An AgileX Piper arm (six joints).
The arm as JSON. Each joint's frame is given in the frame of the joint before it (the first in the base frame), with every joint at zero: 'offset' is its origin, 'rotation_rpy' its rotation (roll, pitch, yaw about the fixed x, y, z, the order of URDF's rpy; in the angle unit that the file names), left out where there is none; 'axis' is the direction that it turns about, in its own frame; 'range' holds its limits. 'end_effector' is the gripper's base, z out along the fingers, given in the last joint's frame.
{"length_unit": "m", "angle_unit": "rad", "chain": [
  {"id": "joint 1", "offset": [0.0, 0.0, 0.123], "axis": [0.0, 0.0, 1.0], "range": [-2.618, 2.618]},
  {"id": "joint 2", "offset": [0.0, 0.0, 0.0], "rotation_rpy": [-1.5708, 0.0, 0.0], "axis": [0.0, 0.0, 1.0], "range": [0.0, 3.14]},
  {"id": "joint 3", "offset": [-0.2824, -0.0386, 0.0], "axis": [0.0, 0.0, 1.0], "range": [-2.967, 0.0]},
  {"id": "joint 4", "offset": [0.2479, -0.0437, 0.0], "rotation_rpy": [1.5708, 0.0, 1.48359], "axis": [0.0, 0.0, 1.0], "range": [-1.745, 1.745]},
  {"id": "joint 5", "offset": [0.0, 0.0, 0.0], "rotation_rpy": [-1.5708, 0.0, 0.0], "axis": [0.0, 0.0, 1.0], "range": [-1.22, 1.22]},
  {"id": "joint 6", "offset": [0.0, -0.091, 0.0], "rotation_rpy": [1.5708, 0.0, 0.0], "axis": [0.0, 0.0, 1.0], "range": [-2.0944, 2.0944]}
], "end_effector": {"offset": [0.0, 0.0, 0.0]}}
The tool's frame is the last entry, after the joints.
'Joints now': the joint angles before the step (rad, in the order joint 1, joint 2, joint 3, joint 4, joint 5, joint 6). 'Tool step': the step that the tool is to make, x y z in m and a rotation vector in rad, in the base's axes. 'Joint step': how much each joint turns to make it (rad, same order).
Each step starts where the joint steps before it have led.
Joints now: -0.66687 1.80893 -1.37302 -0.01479 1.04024 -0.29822
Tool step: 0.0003 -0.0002 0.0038 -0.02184 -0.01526 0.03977
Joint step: 0.00005 -0.00970 0.00007 -0.00001 -0.01639 -0.04025
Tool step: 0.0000 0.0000 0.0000 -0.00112 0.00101 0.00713
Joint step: 0.00000 0.00000 0.00000 0.00000 0.00001 -0.00729
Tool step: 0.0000 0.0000 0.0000 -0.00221 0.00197 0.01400
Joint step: 0.00000 0.00000 0.00000 0.00000 0.00000 -0.01431
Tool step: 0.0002 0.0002 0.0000 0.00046 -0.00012 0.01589
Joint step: -0.00016 0.00012 -0.00018 0.00438 0.00006 -0.01790
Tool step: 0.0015 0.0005 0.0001 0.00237 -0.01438 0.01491
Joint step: 0.00022 0.00005 0.00029 0.01598 -0.01021 -0.02044
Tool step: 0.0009 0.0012 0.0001 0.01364 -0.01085 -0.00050
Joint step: -0.00011 -0.00022 -0.00001 0.01995 0.00022 -0.00640
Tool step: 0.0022 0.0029 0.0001 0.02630 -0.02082 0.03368
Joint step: 0.00000 0.00021 -0.00018 0.04707 0.00198 -0.05047
